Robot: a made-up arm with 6 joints.
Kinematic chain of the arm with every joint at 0, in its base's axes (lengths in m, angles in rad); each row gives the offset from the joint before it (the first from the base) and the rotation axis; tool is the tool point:
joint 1: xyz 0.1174 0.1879 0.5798 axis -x
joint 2: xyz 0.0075 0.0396 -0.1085 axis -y
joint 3: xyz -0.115 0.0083 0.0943 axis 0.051 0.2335 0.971
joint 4: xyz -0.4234 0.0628 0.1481 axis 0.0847 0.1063 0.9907
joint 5: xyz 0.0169 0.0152 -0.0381 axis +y
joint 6: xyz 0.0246 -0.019 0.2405 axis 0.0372 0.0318 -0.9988
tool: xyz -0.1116 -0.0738 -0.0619
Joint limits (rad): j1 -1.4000..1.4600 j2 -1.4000..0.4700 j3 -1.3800..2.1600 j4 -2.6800..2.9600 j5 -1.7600..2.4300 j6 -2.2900..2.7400
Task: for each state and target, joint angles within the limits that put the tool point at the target. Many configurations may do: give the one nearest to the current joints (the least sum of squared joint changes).
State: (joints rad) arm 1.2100 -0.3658 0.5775 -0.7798 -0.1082 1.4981
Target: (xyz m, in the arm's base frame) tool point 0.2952 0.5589 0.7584
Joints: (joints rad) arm 1.3179 -0.9475 0.8285 -0.9645 0.3701 1.8793
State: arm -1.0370 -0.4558 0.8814 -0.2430 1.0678 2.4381
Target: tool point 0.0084 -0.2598 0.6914
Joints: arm -1.2417 -0.5732 0.9423 0.1530 0.6420 2.1395
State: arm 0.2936 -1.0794 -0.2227 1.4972 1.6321 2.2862
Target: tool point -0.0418 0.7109 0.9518
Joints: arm 0.2485 -1.0762 -0.1691 1.4322 1.6555 2.3026
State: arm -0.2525 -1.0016 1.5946 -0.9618 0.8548 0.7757
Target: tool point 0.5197 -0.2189 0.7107
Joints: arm -0.3372 -1.2035 1.4005 -0.9505 0.3134 0.4479
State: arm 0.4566 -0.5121 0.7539 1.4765 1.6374 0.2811
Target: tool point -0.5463 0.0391 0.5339
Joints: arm 0.3367 0.4700 0.9215 1.8230 2.0797 0.4158
